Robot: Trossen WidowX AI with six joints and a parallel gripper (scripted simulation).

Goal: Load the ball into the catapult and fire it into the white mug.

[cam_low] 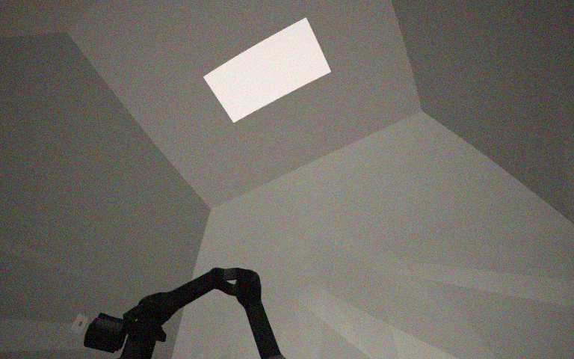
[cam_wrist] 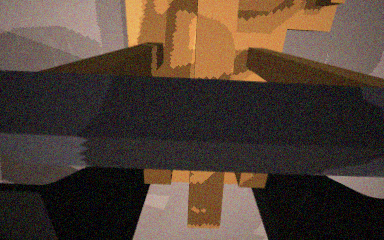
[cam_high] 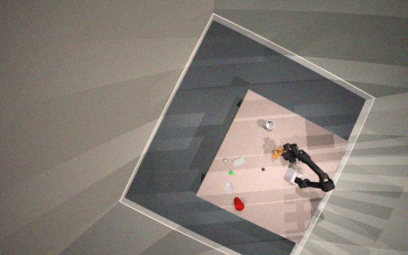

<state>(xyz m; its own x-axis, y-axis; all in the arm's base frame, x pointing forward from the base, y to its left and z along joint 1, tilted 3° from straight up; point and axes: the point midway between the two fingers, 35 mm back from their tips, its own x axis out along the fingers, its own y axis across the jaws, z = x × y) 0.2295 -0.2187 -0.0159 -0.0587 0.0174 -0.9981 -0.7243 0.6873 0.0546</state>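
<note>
My gripper tip is 30 mm short of the catapult frame, 30 mm to the right of it and 50 mm below it. From my gripper tip the other things lie so: orange wooden catapult: 60 mm ahead, 40 mm to the left, 20 mm above; then white mug: 260 mm ahead, 190 mm to the right, 40 mm below; then dark ball: 90 mm ahead, 270 mm to the left, 60 mm below.
</note>
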